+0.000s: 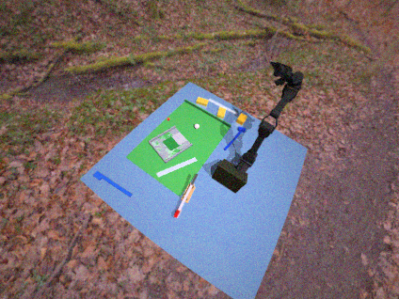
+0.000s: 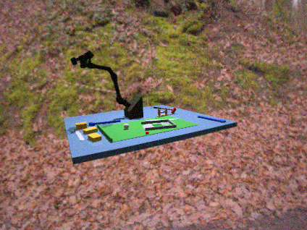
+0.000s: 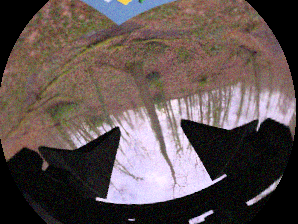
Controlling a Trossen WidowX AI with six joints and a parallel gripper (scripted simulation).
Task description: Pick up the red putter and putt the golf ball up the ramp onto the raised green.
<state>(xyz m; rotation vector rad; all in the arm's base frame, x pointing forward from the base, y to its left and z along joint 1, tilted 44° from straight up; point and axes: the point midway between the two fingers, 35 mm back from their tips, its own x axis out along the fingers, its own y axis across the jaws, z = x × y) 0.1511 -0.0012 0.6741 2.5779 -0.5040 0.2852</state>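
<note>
My gripper tip is now 110 mm short of the wooden fence, 750 mm to the right of it and 580 mm above it. Also, from my gripper tip: blue putter: 160 mm to the left, 600 mm below; then small red marker: 550 mm ahead, 300 mm to the left, 600 mm below; then white golf ball: 310 mm ahead, 240 mm to the left, 590 mm below.
</note>
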